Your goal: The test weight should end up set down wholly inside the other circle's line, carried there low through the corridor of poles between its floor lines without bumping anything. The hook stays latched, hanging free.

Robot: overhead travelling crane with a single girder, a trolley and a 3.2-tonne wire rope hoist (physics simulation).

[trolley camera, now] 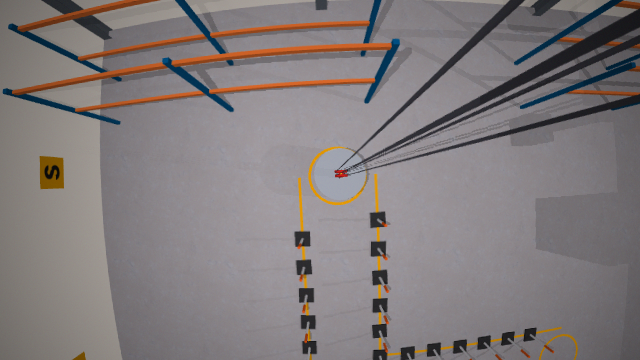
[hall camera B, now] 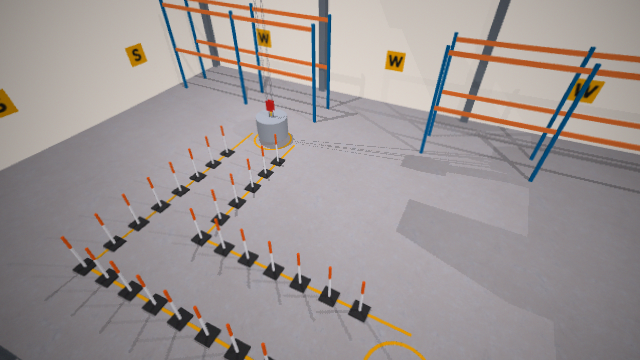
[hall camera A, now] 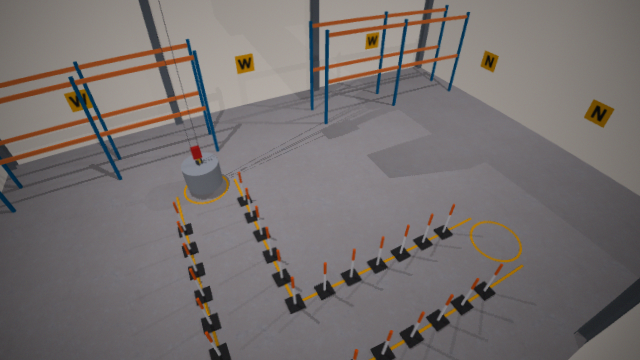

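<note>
The test weight (hall camera A: pixel 202 180) (hall camera B: pixel 272 131) (trolley camera: pixel 327 187), a grey cylinder, stands upright within the first yellow circle (hall camera A: pixel 202 202) (hall camera B: pixel 273 149) (trolley camera: pixel 338 204), at or barely above the floor; a small gap cannot be told. My hook (hall camera A: pixel 199 161) (hall camera B: pixel 271 114) (trolley camera: pixel 341 173), under its red block, is at the weight's top centre and engaged with it; the latch is too small to see. The other circle (hall camera A: pixel 521 245) (hall camera B: pixel 392 343) (trolley camera: pixel 563 335) lies at the corridor's far end. Poles on black bases (hall camera A: pixel 324 290) (hall camera B: pixel 360 310) (trolley camera: pixel 378 220) stand along the yellow floor lines (hall camera A: pixel 510 274) (hall camera B: pixel 390 325) (trolley camera: pixel 300 200).
The corridor starts beside the weight and bends at a corner. A blue and orange rack (hall camera A: pixel 202 95) (hall camera B: pixel 314 75) (trolley camera: pixel 382 70) stands close behind the weight. A second rack (hall camera A: pixel 326 75) (hall camera B: pixel 440 100) stands farther along the W wall. Ropes cross the trolley view's upper right.
</note>
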